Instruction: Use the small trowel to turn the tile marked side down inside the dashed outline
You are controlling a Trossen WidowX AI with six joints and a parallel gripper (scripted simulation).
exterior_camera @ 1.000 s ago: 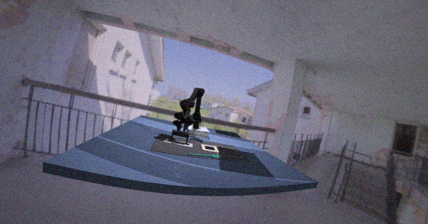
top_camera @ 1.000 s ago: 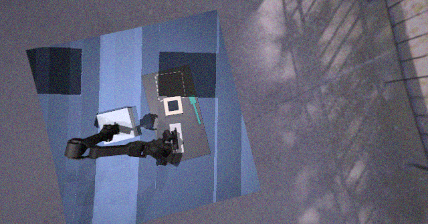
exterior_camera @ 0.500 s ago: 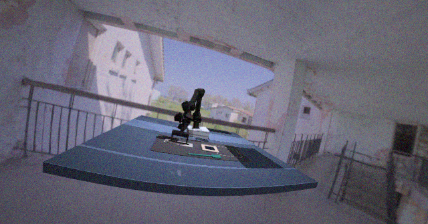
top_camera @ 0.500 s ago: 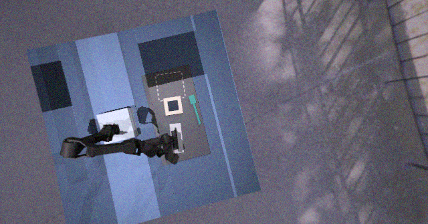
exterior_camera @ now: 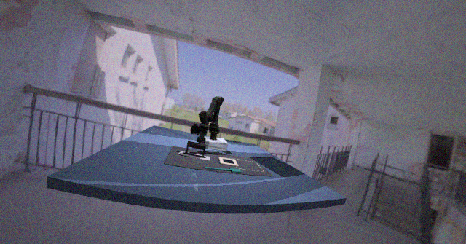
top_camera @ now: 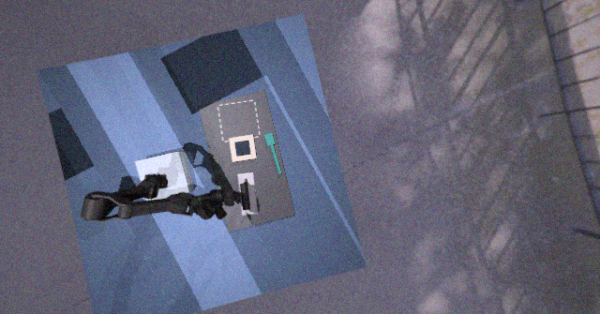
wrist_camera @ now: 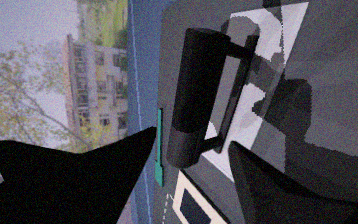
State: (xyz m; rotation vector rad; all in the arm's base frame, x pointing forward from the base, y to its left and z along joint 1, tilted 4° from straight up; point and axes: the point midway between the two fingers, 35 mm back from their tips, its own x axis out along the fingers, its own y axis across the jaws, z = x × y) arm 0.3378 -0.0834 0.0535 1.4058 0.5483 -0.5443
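Right now my gripper tip is 30 mm short of the grey mat, 150 mm to the right of it and 100 mm above it. From my gripper tip the other things lie so: tile 20 mm ahead, 210 mm to the left, 80 mm below; teal trowel 170 mm ahead, 190 mm to the left, 80 mm below.
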